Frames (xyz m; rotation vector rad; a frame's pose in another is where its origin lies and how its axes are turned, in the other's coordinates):
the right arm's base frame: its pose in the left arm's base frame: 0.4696 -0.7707 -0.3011 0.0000 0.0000 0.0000
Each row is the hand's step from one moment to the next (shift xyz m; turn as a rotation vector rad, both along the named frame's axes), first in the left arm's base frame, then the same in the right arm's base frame.
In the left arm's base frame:
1: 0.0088 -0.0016 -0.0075 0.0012 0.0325 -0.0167
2: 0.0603 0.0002 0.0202 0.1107 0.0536 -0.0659
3: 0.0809 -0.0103 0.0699 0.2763 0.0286 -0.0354
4: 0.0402 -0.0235 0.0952 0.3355 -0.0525 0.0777
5: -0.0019 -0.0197 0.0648 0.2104 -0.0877 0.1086
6: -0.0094 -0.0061 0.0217 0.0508 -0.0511 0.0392
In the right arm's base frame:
1: 0.0088 -0.0016 -0.0075 0.0012 0.0325 -0.0167
2: 0.0603 0.0002 0.0202 0.1107 0.0536 -0.0659
3: 0.0809 -0.0103 0.0699 0.2763 0.0286 -0.0354
4: 0.0402 -0.0235 0.0952 0.3355 -0.0525 0.0777
5: -0.0019 -0.0197 0.0648 0.2104 -0.0877 0.1086
6: -0.0094 -0.0061 0.0217 0.0508 -0.0511 0.0392

